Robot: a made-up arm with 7 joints.
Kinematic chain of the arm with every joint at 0, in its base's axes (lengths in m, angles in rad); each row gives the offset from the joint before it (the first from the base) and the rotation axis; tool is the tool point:
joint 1: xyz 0 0 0.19 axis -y
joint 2: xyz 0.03 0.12 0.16 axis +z
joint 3: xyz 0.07 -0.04 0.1 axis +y
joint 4: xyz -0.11 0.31 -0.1 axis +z
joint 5: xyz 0 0.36 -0.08 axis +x
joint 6: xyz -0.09 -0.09 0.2 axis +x
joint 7: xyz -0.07 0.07 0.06 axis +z
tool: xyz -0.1 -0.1 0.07
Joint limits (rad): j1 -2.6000..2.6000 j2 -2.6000..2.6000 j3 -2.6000..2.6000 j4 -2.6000..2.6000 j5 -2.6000..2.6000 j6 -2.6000..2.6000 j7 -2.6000..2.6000
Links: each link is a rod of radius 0.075 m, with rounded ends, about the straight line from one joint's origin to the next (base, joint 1, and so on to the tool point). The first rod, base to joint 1, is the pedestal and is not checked.
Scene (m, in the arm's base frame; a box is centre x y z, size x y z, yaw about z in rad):
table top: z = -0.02
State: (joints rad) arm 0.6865 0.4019 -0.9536 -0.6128 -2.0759 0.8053 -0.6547
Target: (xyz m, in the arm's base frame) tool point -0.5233 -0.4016 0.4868
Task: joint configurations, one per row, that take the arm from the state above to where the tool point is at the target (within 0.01 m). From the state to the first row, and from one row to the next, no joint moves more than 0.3 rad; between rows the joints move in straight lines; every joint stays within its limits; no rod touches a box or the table.
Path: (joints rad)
1: 0.4267 0.5479 -1.0016 -0.4434 -2.1234 0.9848 -0.6131
2: 0.1668 0.6939 -1.0496 -0.2740 -2.1709 1.1642 -0.5714
3: -0.0930 0.8398 -1.0976 -0.1046 -2.2185 1.3437 -0.5298
4: -0.1400 1.0277 -0.9225 0.0250 -1.9526 1.2986 -0.4824
5: -0.1871 1.2155 -0.7473 0.1545 -1.6868 1.2535 -0.4351
6: -0.2341 1.4034 -0.5721 0.2841 -1.4210 1.2084 -0.3877
7: -0.2811 1.5913 -0.3970 0.4137 -1.1551 1.1633 -0.3404

